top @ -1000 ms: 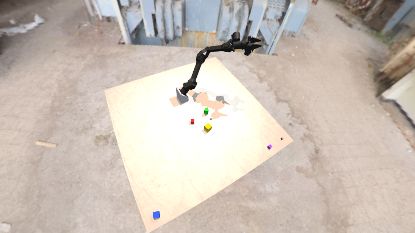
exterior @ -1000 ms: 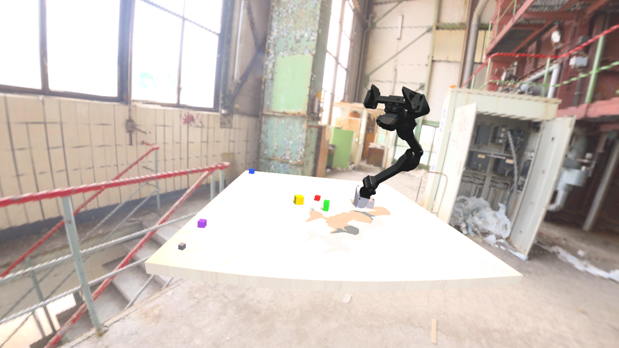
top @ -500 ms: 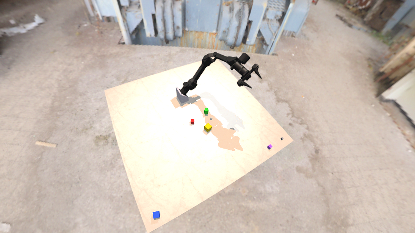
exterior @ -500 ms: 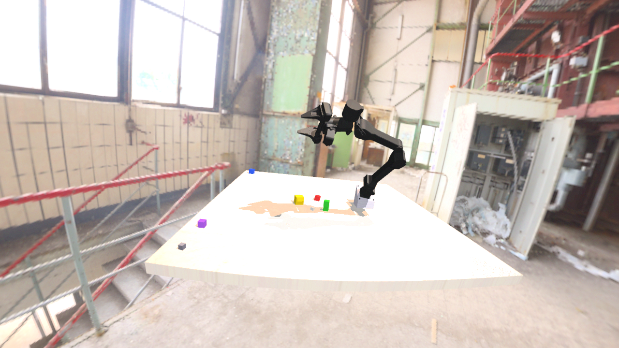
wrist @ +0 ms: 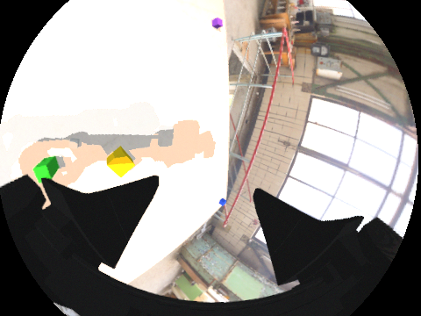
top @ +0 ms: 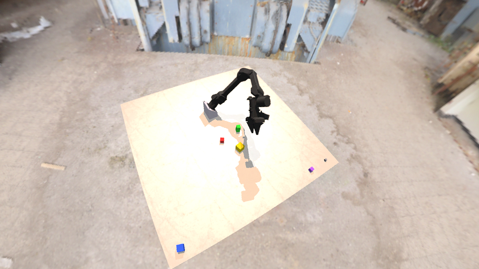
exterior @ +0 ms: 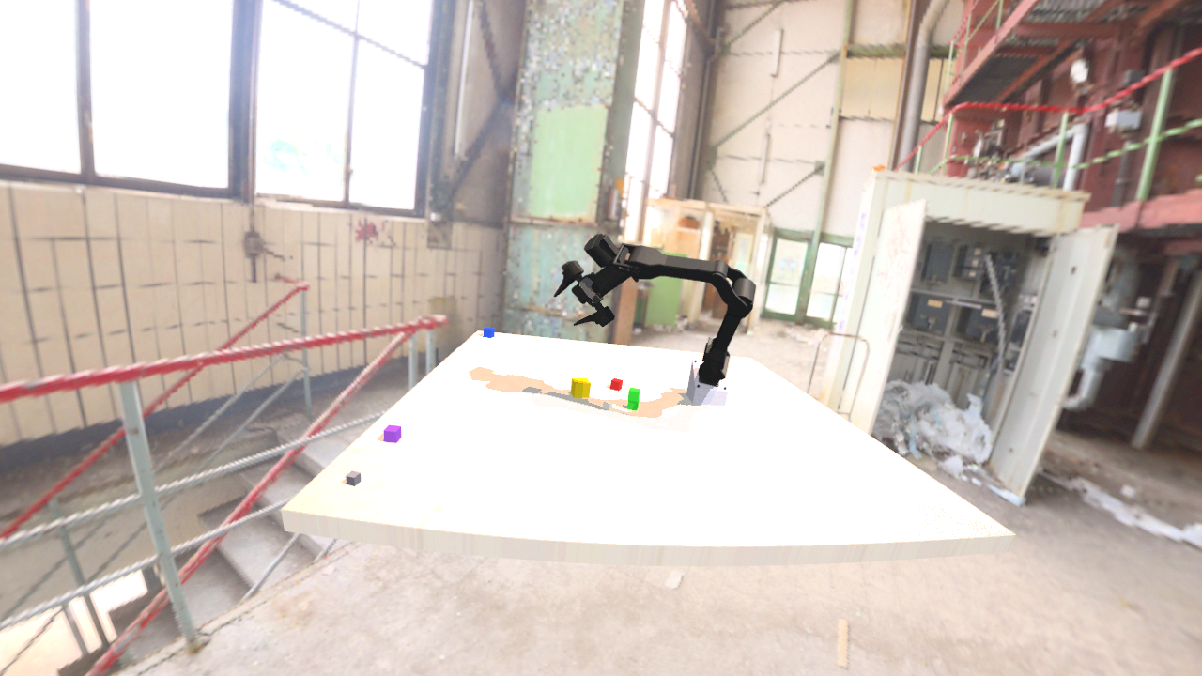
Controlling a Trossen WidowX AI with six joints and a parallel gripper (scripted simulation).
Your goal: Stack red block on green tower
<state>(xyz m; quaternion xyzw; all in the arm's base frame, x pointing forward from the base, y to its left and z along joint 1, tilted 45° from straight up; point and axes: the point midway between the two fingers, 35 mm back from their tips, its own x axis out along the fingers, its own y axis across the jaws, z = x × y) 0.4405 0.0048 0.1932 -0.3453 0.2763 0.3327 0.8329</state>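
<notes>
Now: the red block 17 cm behind my gripper tip, 14 cm to the right of it and 23 cm below it. From my gripper tip the other things lie so: purple cube 28 cm ahead, 36 cm to the left, 24 cm below; yellow cube 6 cm behind, 5 cm to the right, 23 cm below; grey cube 26 cm ahead, 52 cm to the left, 24 cm below.
</notes>
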